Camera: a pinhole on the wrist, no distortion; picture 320 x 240 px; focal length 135.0 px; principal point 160.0 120.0 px. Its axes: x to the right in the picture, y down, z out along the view. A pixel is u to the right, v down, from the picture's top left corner.
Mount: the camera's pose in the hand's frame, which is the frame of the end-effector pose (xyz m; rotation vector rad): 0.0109 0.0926 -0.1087 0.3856 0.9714 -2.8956
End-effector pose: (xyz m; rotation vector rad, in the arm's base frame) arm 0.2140 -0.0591 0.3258 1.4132 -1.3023 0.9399
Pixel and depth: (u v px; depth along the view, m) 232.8 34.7 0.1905
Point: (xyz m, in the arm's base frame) 0.1136 -0.0999 0.1769
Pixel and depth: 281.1 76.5 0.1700
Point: 0.1522 -0.0278 0.1541
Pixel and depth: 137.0 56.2 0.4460
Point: 0.1918 -0.4145 0.1942
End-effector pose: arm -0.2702 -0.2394 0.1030 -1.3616 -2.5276 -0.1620
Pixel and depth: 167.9 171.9 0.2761
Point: -0.3823 -0.3581 0.0572
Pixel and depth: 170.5 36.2 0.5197
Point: -0.2249 -0.2621 -0.4007
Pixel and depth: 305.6 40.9 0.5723
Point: 0.0836 -0.7480 -0.4670
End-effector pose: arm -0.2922 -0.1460 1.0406 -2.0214 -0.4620 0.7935
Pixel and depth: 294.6 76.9 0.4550
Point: -0.8342 -0.3098 1.1981
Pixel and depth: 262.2 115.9 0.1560
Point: -0.3809 -0.2393 1.0918
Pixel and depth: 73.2 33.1 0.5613
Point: -0.5857 0.3252 0.6915
